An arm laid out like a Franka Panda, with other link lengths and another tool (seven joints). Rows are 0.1 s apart.
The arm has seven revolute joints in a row. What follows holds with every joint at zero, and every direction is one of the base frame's. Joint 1 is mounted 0.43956 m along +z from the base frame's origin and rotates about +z. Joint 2 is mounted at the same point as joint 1 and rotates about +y. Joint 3 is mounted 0.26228 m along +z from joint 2 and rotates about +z. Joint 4 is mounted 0.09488 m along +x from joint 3 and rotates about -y. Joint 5 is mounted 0.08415 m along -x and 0.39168 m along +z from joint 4 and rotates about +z. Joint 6 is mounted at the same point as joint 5 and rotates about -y. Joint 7 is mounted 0.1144 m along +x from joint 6 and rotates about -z. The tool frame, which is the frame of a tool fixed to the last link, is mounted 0.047 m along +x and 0.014 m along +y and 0.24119 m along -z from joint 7; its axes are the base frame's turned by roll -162.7, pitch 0 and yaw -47.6 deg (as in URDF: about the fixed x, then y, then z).
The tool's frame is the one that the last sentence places.
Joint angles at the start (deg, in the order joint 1, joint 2, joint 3, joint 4, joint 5, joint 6, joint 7):
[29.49, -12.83, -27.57, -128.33, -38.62, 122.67, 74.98]
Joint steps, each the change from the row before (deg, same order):
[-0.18, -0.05, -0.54, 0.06, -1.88, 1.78, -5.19]
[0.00, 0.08, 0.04, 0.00, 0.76, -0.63, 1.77]
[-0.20, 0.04, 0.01, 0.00, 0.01, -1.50, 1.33]
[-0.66, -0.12, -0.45, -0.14, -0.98, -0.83, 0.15]
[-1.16, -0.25, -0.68, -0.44, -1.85, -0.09, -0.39]
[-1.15, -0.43, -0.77, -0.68, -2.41, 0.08, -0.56]
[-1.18, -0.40, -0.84, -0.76, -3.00, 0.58, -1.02]
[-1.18, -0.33, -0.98, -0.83, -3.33, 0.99, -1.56]
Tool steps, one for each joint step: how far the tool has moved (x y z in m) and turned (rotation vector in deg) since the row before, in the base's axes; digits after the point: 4 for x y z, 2 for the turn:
[0.0095, -0.0020, 0.0063, -2.11, 0.61, 5.53]
[-0.0036, -0.0015, -0.0029, 0.83, -0.14, -2.15]
[-0.0061, -0.0070, -0.0035, -0.21, 0.67, -2.09]
[-0.0047, -0.0154, -0.0012, -0.96, 0.63, -1.18]
[-0.0043, -0.0216, -0.0005, -1.48, 0.47, -0.64]
[-0.0051, -0.0220, -0.0003, -1.83, 0.54, -0.20]
[-0.0039, -0.0216, 0.0003, -2.24, 0.59, 0.66]
[-0.0034, -0.0212, -0.0003, -2.44, 0.85, 1.40]

